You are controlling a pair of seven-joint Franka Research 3 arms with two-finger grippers.
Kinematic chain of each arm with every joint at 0, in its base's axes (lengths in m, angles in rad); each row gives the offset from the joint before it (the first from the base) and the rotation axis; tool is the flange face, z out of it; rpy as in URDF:
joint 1: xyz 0 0 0.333 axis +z
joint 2: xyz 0 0 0 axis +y
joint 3: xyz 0 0 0.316 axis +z
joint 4: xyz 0.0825 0 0 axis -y
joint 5: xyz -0.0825 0 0.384 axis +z
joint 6: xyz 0 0 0 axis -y
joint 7: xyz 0.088 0 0 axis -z
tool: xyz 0 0 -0.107 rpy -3.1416 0 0
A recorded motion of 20 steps. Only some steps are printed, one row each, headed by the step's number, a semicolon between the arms.
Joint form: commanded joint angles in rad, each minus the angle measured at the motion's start. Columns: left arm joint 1, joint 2, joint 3, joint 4, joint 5, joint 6, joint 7; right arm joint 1, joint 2, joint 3, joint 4, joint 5, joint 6, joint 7.
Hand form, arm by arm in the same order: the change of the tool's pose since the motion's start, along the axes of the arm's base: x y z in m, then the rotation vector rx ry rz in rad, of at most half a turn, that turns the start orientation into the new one. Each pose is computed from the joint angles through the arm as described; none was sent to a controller.
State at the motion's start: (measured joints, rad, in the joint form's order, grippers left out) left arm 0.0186 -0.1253 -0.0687 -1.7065 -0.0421 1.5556 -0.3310; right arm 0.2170 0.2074 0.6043 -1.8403 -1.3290 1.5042 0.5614
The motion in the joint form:
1: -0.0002 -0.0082 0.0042 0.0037 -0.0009 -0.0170 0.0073; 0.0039 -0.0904 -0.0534 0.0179 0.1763 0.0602 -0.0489
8: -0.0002 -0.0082 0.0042 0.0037 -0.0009 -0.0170 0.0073; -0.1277 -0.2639 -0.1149 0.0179 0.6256 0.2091 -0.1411
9: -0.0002 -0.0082 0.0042 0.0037 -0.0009 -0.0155 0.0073; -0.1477 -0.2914 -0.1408 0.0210 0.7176 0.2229 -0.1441
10: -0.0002 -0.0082 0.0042 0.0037 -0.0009 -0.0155 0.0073; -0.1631 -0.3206 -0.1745 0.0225 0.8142 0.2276 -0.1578
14: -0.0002 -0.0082 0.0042 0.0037 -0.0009 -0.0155 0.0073; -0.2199 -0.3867 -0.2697 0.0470 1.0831 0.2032 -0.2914
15: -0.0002 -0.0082 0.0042 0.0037 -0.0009 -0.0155 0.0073; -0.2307 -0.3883 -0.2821 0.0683 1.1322 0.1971 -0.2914
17: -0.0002 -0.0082 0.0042 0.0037 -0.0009 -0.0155 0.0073; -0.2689 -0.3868 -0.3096 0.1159 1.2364 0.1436 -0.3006
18: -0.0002 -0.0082 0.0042 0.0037 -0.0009 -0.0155 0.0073; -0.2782 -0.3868 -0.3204 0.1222 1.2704 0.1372 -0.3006
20: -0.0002 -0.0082 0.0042 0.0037 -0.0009 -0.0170 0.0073; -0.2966 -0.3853 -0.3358 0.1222 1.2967 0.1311 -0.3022
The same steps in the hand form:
1: -0.0041 0.0021 0.0045 -0.0009 0.0049 -0.0039; -0.0050 -0.0157 0.0387 0.1400 0.0531 -0.0494
8: -0.0041 0.0021 0.0045 -0.0009 0.0049 -0.0039; -0.0038 -0.0806 0.0995 0.5447 0.1666 -0.1891
9: -0.0039 0.0021 0.0046 -0.0009 0.0034 -0.0039; -0.0025 -0.0971 0.1107 0.6367 0.1719 -0.2359
10: -0.0039 0.0021 0.0046 -0.0009 0.0034 -0.0039; -0.0025 -0.1157 0.1221 0.7267 0.1853 -0.2839
14: -0.0039 0.0021 0.0046 -0.0009 0.0034 -0.0039; -0.0029 -0.1741 0.1565 0.9530 0.2786 -0.3581
15: -0.0039 0.0021 0.0046 -0.0009 0.0034 -0.0039; -0.0013 -0.1814 0.1661 1.0102 0.2763 -0.3749
17: -0.0039 0.0021 0.0046 -0.0009 0.0034 -0.0039; 0.0012 -0.2063 0.1819 1.1160 0.2977 -0.4413
18: -0.0039 0.0021 0.0046 -0.0009 0.0034 -0.0039; 0.0023 -0.2135 0.1842 1.1524 0.3024 -0.4594
20: -0.0041 0.0021 0.0045 -0.0009 0.0049 -0.0039; 0.0054 -0.2286 0.1830 1.1826 0.3024 -0.4920

